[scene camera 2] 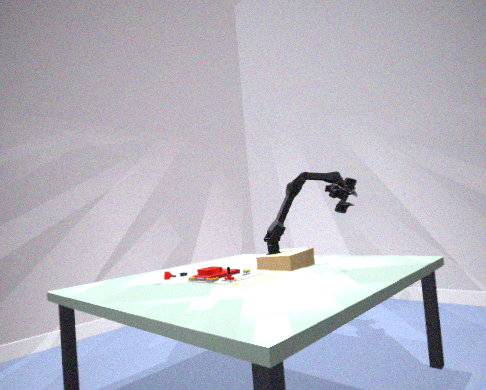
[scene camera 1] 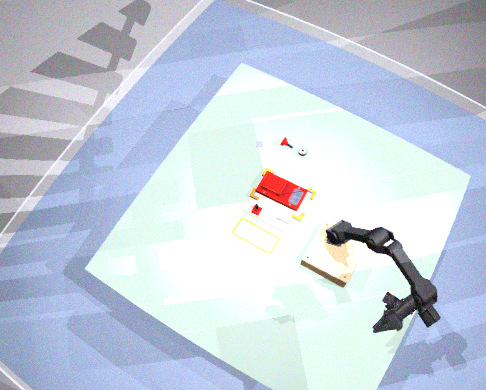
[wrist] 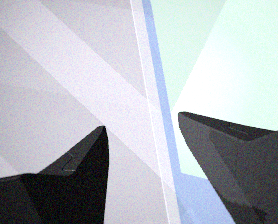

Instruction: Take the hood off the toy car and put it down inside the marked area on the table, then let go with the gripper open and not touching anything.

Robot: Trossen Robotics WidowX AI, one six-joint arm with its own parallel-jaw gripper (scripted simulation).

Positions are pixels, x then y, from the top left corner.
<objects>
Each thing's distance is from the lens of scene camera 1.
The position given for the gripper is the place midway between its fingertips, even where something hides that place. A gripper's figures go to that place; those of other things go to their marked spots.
gripper (scene camera 1: 373, 330): 159 cm
toy car (scene camera 1: 293, 195): 199 cm
</objects>
